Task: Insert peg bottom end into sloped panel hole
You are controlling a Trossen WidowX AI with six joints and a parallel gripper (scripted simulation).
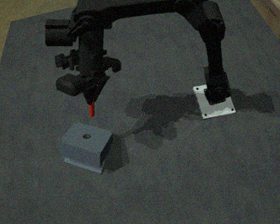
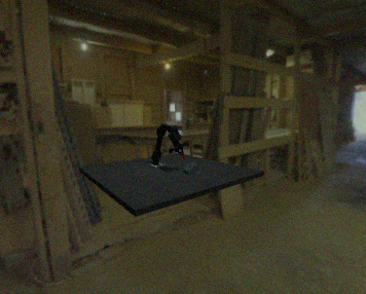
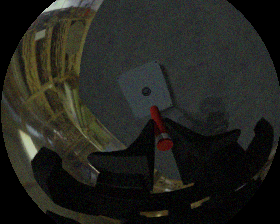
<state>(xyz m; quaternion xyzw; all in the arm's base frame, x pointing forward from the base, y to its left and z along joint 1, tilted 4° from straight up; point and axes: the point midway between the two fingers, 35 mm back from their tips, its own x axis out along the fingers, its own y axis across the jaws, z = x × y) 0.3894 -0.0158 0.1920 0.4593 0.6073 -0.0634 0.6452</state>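
Right now the grey-blue sloped panel is 5 cm ahead of my gripper tip, 6 cm to the left of it and 13 cm below it. From my gripper tip the other things lie so: red peg (1 cm to the right, 2 cm above).
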